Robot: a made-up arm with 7 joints.
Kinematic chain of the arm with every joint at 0, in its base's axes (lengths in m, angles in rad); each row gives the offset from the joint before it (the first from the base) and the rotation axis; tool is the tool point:
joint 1: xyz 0 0 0.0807 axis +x
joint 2: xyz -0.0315 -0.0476 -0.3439 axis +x
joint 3: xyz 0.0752 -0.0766 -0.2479 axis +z
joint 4: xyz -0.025 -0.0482 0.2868 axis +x
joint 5: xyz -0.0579 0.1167 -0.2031 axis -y
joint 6: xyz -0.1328 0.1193 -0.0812 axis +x
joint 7: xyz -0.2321 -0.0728 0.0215 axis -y
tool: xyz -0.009 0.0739 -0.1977
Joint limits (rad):
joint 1: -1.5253..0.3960
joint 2: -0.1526..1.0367
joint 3: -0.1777..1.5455
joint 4: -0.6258..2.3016
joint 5: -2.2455..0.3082
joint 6: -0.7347..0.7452
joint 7: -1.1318..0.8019
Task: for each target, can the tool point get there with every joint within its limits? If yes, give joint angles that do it. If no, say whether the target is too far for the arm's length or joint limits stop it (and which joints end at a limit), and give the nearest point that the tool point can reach.
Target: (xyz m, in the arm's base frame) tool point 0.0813 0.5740 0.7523
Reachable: no: joint limits stop it (at a limit: joint 1, joint 2, joint 3, joint 4, joint 6) | nearest point -0.0377 0.3081 0.6428 | short by 0.311 m
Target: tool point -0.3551 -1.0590 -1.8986
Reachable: no: too far | nearest point -0.1152 -0.5485 -0.9446 | short by 1.108 m
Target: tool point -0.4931 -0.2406 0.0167
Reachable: yes | joints -0.4829 0.4525 0.1006 1.1980 -0.8805 -0.1300 -0.1142
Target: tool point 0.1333 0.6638 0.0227
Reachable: no: joint limits stop it (at a limit: joint 1, joint 2, joint 3, joint 5) | nearest point -0.1234 0.5236 -0.0364 | short by 0.298 m
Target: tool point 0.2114 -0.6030 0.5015
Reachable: yes | joints -1.3448 0.5101 1.1602 1.9864 -1.5489 -0.3580 -0.3030
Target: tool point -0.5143 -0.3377 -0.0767
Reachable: yes | joints -0.7077 0.4119 0.5686 -0.2266 -1.0863 0.5522 -0.3332
